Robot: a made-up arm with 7 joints.
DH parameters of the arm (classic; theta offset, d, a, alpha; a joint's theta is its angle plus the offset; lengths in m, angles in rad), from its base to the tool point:
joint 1: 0 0.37 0 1.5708
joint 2: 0 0.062 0 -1.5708
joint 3: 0 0.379 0.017 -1.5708
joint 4: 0 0.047 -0.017 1.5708
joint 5: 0 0.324 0 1.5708
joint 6: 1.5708 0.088 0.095 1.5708
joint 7: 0 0.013 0 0
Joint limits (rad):
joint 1: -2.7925..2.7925
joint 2: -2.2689..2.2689
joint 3: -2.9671..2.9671
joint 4: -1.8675..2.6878
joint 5: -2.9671..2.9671
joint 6: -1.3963..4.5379
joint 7: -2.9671..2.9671
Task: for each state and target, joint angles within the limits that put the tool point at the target. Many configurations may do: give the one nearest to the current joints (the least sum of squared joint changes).
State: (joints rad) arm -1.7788 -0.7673 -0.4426 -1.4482 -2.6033 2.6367 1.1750
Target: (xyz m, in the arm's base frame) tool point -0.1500 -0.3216 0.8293
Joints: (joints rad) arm -2.3562 -0.9018 -0.1871 -0.9848 -2.8599 2.4259 1.1750
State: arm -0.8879 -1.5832 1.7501 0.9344 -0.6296 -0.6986 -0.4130
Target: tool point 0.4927 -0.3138 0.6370
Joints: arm -1.0784 -1.2351 1.9976 1.0623 -0.5796 -0.7497 -0.4130
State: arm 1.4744 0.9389 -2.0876 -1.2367 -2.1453 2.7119 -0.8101
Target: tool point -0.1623 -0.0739 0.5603
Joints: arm 1.1042 1.0429 -1.5996 -1.8675 -1.7277 2.9712 -0.8101
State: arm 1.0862 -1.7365 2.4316 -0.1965 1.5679 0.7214 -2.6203
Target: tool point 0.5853 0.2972 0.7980
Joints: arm 0.4867 -1.0777 2.5211 -0.0236 1.6646 0.7907 -2.6203
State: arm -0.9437 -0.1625 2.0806 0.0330 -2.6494 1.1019 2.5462
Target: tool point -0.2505 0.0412 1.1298
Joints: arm -0.8856 0.0991 2.1613 -0.0769 -2.5929 0.8267 2.5462
